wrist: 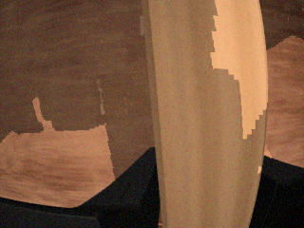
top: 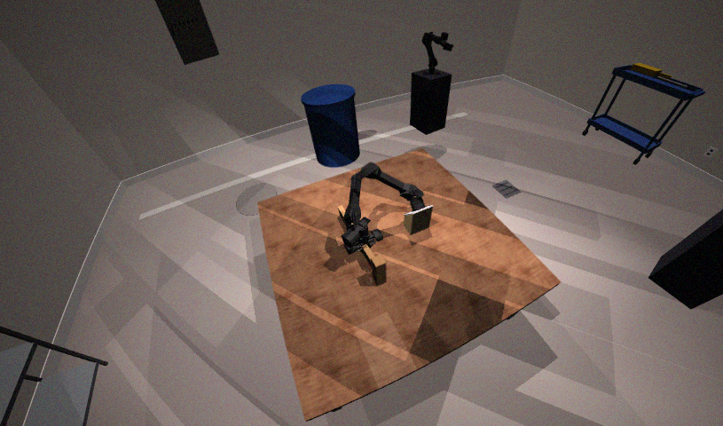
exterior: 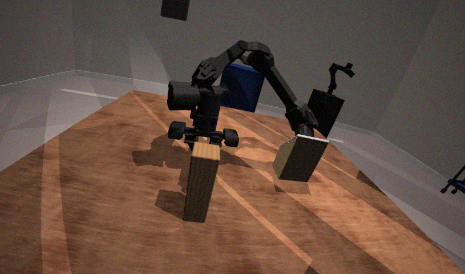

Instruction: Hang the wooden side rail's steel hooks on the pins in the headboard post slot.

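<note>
Right now my gripper tip is 150 mm to the right of the wooden headboard post, 40 mm below it and 20 mm short of it.
</note>
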